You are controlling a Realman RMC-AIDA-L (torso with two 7-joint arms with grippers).
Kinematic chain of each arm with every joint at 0, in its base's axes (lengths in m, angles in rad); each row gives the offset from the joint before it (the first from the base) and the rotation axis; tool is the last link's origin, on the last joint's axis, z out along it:
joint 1: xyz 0 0 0.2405 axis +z
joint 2: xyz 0 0 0 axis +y
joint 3: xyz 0 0 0.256 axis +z
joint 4: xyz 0 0 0 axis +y
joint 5: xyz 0 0 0.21 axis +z
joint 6: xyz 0 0 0 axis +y
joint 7: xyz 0 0 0.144 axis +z
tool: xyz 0 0 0
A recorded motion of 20 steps. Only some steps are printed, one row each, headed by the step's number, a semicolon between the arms.
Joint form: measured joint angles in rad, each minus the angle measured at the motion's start. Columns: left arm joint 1, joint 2, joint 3, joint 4, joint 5, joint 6, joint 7; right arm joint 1, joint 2, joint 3, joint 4, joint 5, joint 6, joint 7.
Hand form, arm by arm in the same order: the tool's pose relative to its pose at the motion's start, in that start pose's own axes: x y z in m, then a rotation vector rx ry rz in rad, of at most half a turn. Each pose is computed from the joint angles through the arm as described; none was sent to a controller.
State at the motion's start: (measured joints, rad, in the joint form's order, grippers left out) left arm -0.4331 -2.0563 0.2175 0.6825 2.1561 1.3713 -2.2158; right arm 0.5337 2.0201 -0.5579 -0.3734 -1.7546 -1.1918 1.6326
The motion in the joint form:
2: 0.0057 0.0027 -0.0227 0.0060 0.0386 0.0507 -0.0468; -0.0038 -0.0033 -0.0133 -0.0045 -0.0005 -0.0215 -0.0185
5: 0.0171 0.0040 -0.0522 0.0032 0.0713 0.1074 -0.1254; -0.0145 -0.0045 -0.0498 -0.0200 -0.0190 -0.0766 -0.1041
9: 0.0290 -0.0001 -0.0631 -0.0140 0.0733 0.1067 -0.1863; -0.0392 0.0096 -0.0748 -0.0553 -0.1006 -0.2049 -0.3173
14: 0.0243 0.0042 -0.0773 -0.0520 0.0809 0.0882 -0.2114; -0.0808 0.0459 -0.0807 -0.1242 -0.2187 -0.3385 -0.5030
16: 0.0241 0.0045 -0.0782 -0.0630 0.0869 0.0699 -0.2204; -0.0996 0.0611 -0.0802 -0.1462 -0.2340 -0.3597 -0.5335
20: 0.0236 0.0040 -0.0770 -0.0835 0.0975 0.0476 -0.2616; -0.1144 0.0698 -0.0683 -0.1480 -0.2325 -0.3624 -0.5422
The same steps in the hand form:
2: -0.0057 -0.0006 -0.0057 -0.0090 -0.0365 -0.0481; 0.0005 0.0023 -0.0013 -0.0199 0.0113 -0.0282
5: -0.0143 -0.0021 -0.0128 -0.0241 -0.0706 -0.1458; 0.0065 0.0098 -0.0036 -0.0767 0.0558 -0.1416
9: -0.0214 -0.0063 -0.0145 -0.0216 -0.0696 -0.2361; 0.0257 0.0264 -0.0108 -0.2134 0.1305 -0.3862
14: -0.0251 -0.0092 -0.0110 -0.0192 -0.0683 -0.2903; 0.0516 0.0429 -0.0236 -0.3601 0.1987 -0.5927
16: -0.0266 -0.0119 -0.0097 -0.0055 -0.0654 -0.3068; 0.0585 0.0458 -0.0274 -0.3784 0.2010 -0.6188
20: -0.0308 -0.0152 -0.0069 0.0115 -0.0702 -0.3612; 0.0629 0.0455 -0.0304 -0.3697 0.1883 -0.6086

